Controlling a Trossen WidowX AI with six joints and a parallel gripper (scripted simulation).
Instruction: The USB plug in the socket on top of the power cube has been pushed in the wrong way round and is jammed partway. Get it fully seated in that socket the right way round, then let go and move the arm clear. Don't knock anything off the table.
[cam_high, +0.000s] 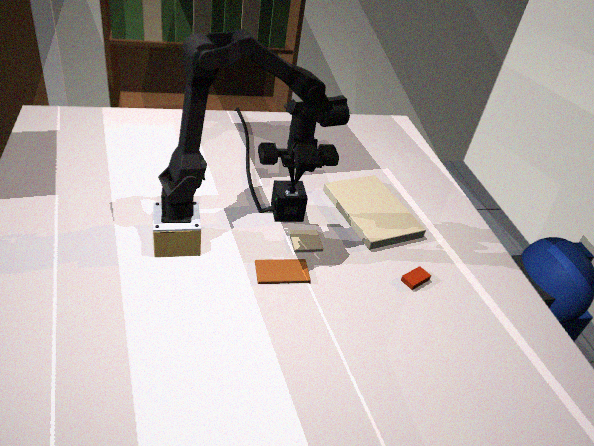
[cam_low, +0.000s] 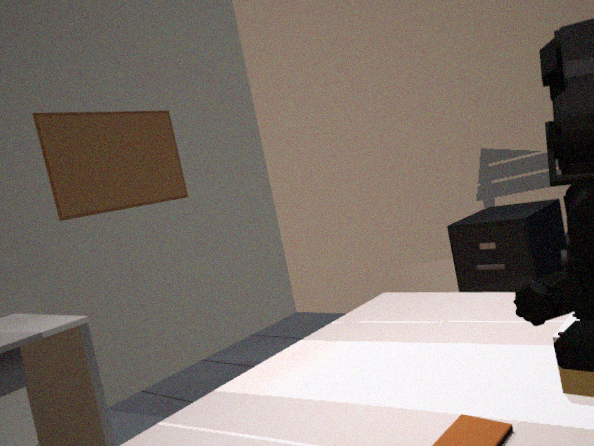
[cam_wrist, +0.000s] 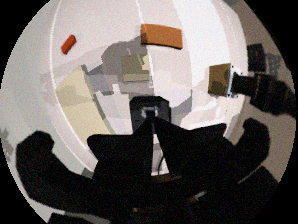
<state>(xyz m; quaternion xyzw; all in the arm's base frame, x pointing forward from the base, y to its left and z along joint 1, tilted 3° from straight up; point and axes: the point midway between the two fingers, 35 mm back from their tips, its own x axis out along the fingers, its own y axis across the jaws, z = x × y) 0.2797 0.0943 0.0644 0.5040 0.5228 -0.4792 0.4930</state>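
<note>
Now: gripper tip 20 mm above the USB plug. Also, from my gripper tip: cream pad 100 mm to the right, 100 mm below, 30 mm ahead; orange pad 200 mm to the right, 100 mm below, 40 mm behind; pale-rimmed socket 40 mm below.
</note>
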